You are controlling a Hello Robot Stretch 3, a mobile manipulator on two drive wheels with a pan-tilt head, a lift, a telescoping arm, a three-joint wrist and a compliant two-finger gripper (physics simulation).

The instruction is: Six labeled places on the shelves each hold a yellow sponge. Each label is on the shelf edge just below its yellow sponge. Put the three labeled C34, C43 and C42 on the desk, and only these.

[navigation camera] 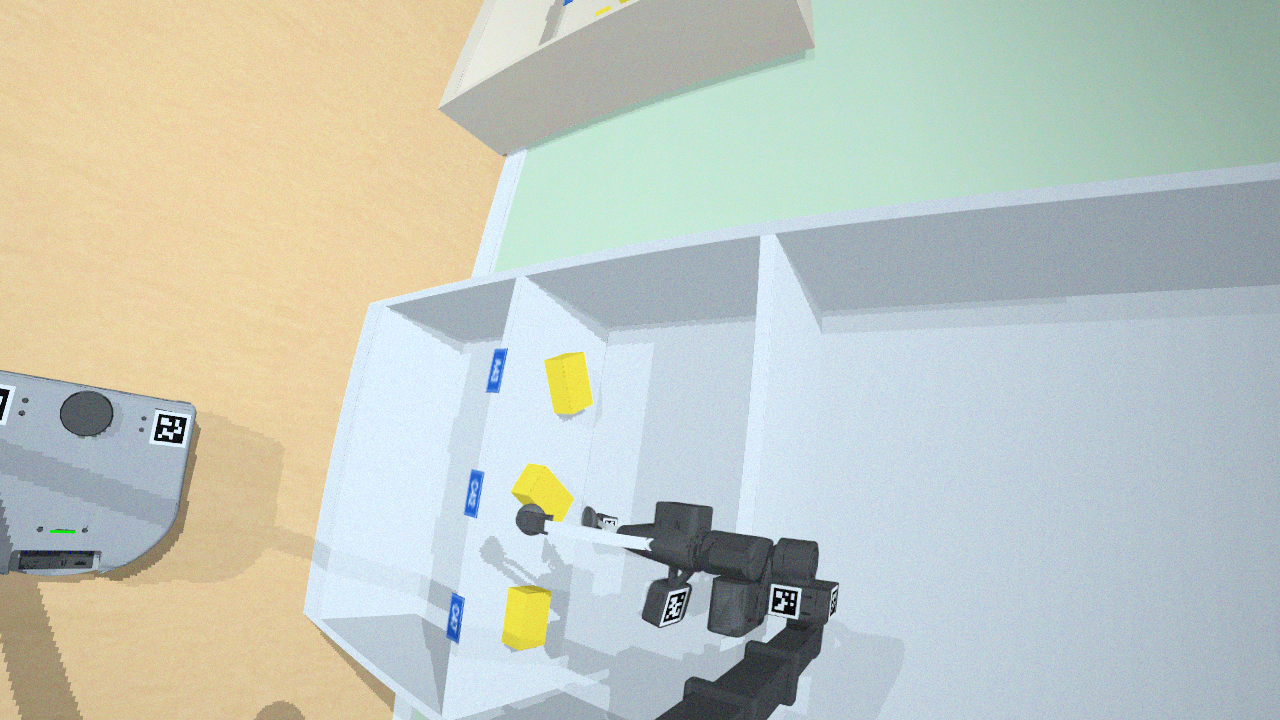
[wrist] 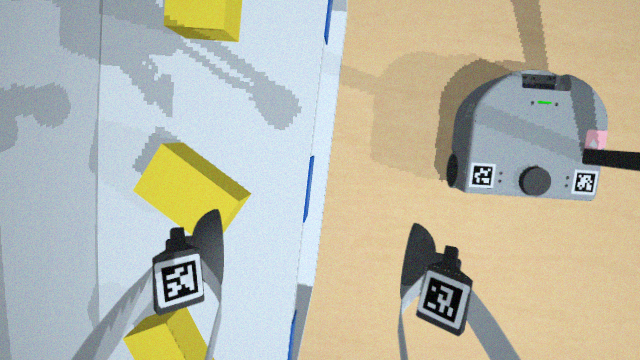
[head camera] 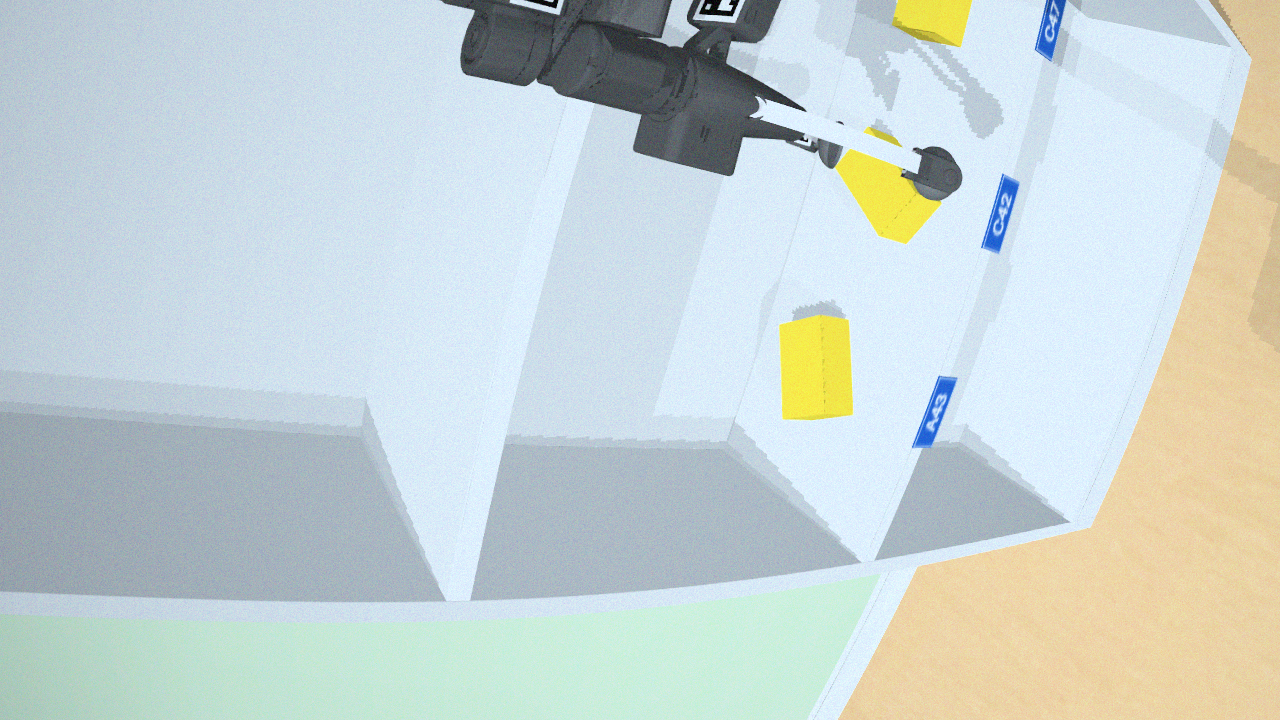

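Where they show: gripper, between the fingertips: (navigation camera: 551, 517) (head camera: 897, 163); robot's base, origin of its link: (navigation camera: 87, 411).
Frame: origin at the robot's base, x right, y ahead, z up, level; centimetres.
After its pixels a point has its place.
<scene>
The C42 sponge (head camera: 881, 201) @[x 62.4, y 0.8, z 65.7 cm] (navigation camera: 537, 483) @[x 60.1, y 1.1, z 65.7 cm] (wrist: 185, 185) lies turned at an angle on the white shelf, behind the blue C42 label (head camera: 999, 213) @[x 51.7, y -1.8, z 60.1 cm] (navigation camera: 474, 493) @[x 51.7, y -1.7, z 59.9 cm] (wrist: 308, 189). My gripper (head camera: 884, 162) @[x 49.3, y -2.2, z 79.4 cm] (navigation camera: 563, 518) @[x 49.3, y -2.2, z 79.4 cm] (wrist: 314, 242) @[x 49.3, y -2.2, z 79.4 cm] is open with nothing between its fingers. In the head view its fingers overlap the C42 sponge; in the wrist view one fingertip covers that sponge's near corner and the other is over the floor. Whether they touch, I cannot tell. Labels C34 and C43 are not readable in these views, and the desk cannot be made out.
The A43 sponge (head camera: 816, 367) @[x 65.2, y 18.9, z 65.7 cm] (navigation camera: 569, 383) @[x 65.0, y 19.1, z 65.7 cm] (wrist: 170, 337) and C47 sponge (head camera: 930, 19) @[x 61.2, y -19.2, z 65.7 cm] (navigation camera: 526, 617) @[x 60.7, y -22.0, z 65.7 cm] (wrist: 202, 17) flank it. The white shelf unit (head camera: 458, 573) @[x 54.1, y 33.5, z 105.5 cm] (navigation camera: 763, 358) @[x 53.2, y 19.6, z 105.4 cm] has upright side walls. A beige unit (navigation camera: 644, 89) @[x 82.3, y 102.1, z 60.7 cm] stands farther off. My base (navigation camera: 98, 474) @[x 3.4, y -9.3, z 16.0 cm] (wrist: 530, 135) is on the wooden floor.
</scene>
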